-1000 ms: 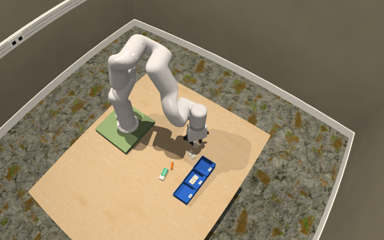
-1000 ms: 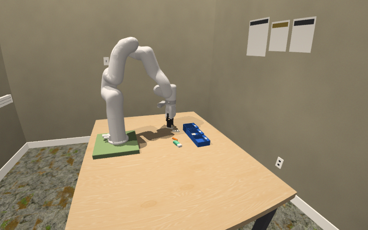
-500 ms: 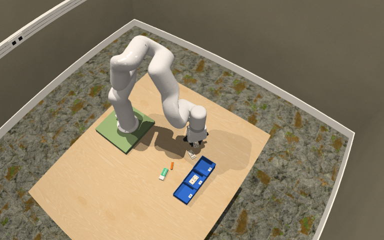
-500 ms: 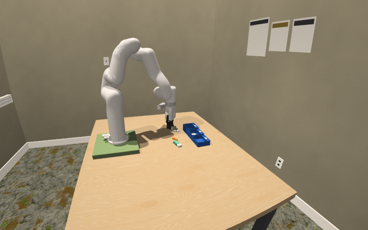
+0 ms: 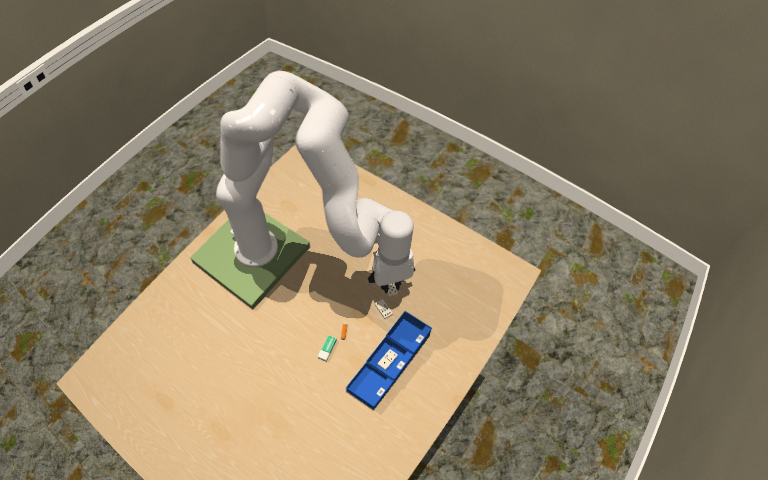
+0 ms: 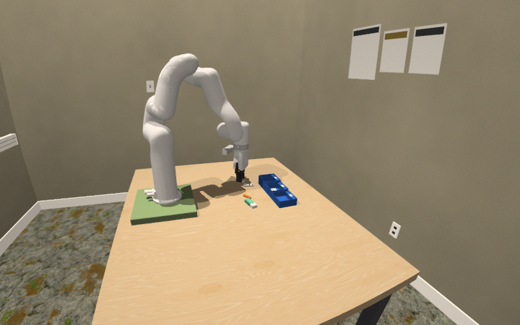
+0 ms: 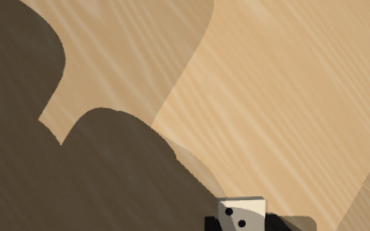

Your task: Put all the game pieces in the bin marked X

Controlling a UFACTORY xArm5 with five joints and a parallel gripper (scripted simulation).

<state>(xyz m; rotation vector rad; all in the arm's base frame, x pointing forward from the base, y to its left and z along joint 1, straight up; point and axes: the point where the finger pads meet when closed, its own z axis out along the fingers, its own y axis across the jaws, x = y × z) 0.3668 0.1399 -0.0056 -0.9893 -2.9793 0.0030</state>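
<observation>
Right now the bin is 18 cm to the right of my hand and 12 cm ahead of it. From my hand the other things lie so: orange battery: 18 cm to the right, 2 cm below, 2 cm behind; then green-and-white item: 25 cm to the right, 2 cm behind, 1 cm below.
</observation>
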